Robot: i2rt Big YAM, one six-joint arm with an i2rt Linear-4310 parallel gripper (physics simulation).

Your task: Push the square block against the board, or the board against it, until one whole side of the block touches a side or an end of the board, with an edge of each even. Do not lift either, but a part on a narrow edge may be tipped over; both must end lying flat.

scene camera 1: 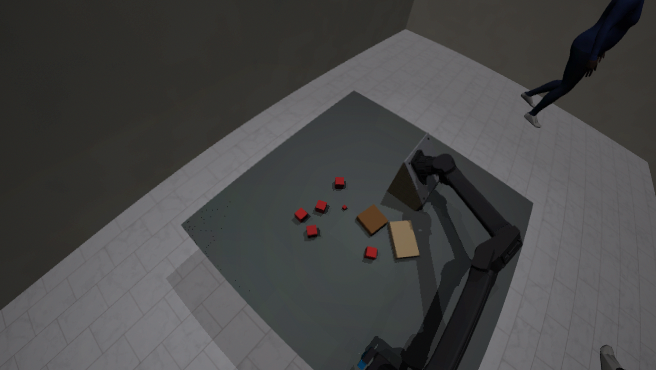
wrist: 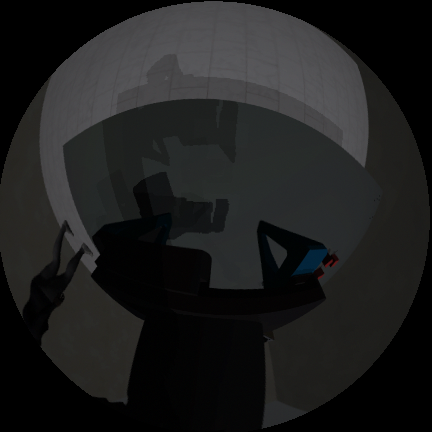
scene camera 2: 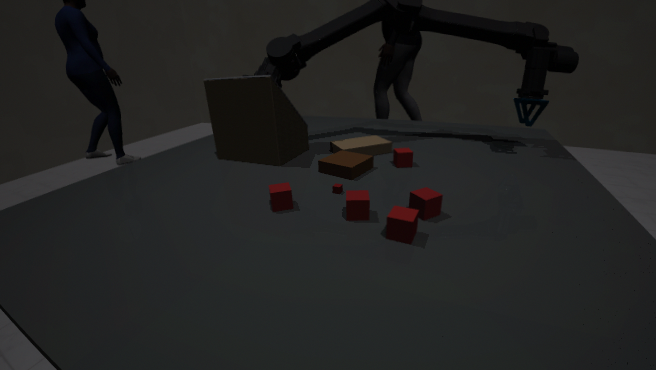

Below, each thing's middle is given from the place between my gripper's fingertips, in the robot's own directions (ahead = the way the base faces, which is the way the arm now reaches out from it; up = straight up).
Right now my hand is 47 cm past the tan board (scene camera 2: 372, 145), 11 cm to the left of it and 7 cm above it. Round my hand: square brown block (scene camera 2: 348, 165): 47 cm behind, 27 cm to the right, 7 cm below.
